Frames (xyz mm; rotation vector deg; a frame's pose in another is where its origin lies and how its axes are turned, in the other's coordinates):
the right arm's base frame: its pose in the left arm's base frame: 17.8 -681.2 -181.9 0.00 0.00 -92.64
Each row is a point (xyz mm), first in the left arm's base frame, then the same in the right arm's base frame.
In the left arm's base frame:
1: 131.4 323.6 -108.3
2: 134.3 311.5 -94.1
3: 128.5 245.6 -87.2
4: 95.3 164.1 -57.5
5: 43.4 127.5 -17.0
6: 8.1 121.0 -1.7
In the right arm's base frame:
1: -1009.0 67.2 73.6
2: -997.0 70.7 87.8
3: -930.9 67.9 94.7
4: -848.0 38.5 124.4
5: -809.0 -11.7 164.9
6: -800.9 -46.6 180.2

